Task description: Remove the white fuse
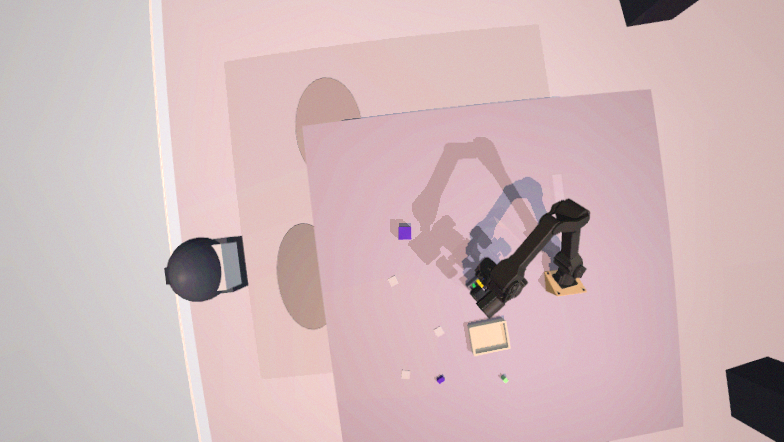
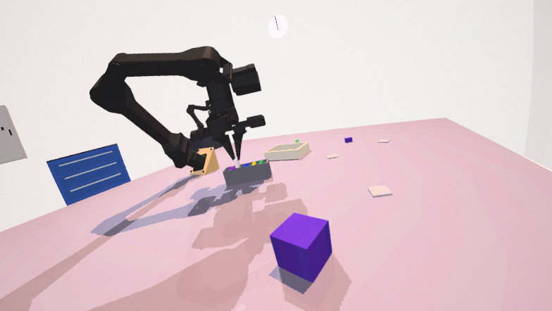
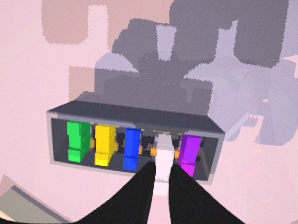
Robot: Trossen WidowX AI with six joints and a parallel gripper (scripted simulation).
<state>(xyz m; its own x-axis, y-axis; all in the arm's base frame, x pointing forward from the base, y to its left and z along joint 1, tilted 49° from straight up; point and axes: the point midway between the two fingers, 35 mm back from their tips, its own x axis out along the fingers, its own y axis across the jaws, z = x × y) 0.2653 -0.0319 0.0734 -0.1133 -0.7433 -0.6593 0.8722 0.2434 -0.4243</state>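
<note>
Right now the purple fuse is 2 cm behind my gripper tip, 1 cm to the right of it and 3 cm below it. From my gripper tip the other things lie so: yellow fuse: 4 cm ahead, 2 cm to the left, 3 cm below; then blue fuse: 2 cm ahead, 1 cm to the left, 3 cm below; then white fuse: 1 cm below.
</note>
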